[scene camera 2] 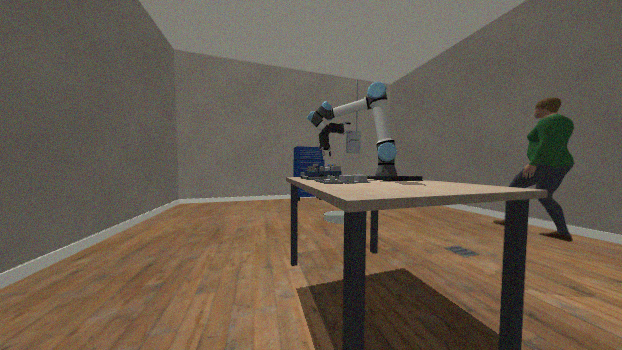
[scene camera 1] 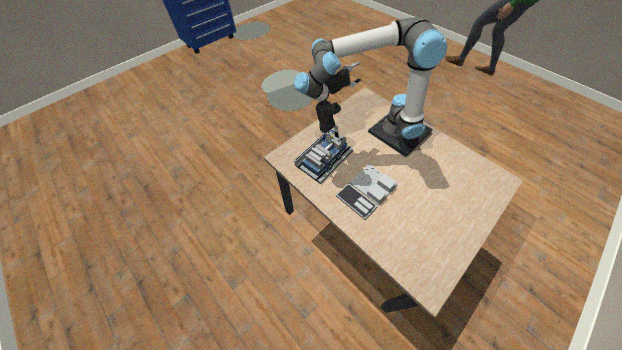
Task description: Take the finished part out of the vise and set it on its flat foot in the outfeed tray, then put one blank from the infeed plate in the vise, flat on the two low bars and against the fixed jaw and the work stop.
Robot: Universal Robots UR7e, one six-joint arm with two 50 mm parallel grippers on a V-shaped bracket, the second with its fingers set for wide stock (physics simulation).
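Places are measured from the arm's base along level axes (x ahead, y left, z up), in metres.
Where they show: hand at its tool point: (scene camera 2: 326, 153) (scene camera 1: 333, 137); arm's base at its link origin: (scene camera 2: 386, 176) (scene camera 1: 394, 129).
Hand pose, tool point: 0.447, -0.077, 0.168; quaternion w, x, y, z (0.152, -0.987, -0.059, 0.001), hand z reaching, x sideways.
Things, the pixels of their top centre, and the offset from my tool point, as dx, dy, dz. Level surfaces: height alone.
- vise at its top centre: (scene camera 1: 324, 146) (scene camera 2: 322, 165) +0.020, -0.035, -0.091
- pale infeed plate at its top centre: (scene camera 1: 373, 182) -0.072, +0.261, -0.182
- wooden table at its surface level: dz -0.190
The downward gripper (scene camera 1: 333, 133) (scene camera 2: 326, 153) hangs over the far right end of the vise (scene camera 1: 325, 150), tilted, with a small gap above the fixture in the scene camera 2 view. Its fingertips are too small to tell whether they hold something. The second gripper (scene camera 1: 358, 73) points sideways, its fingers wide apart and empty. Grey bars and jaws stand on the vise's blue body; whether a part lies between them cannot be told. The pale infeed plate (scene camera 1: 361, 182) carries two grey blocks (scene camera 1: 377, 193) (scene camera 1: 388, 184). The dark outfeed tray (scene camera 1: 348, 194) holds two light parts (scene camera 1: 363, 203).
The robot's black base plate (scene camera 1: 378, 134) is on the wooden table (scene camera 1: 435, 240) (scene camera 2: 430, 189), right of the vise. A person in green (scene camera 2: 551, 142) stands beyond the table's right side. A blue cabinet (scene camera 1: 202, 22) (scene camera 2: 306, 160) stands at the back.
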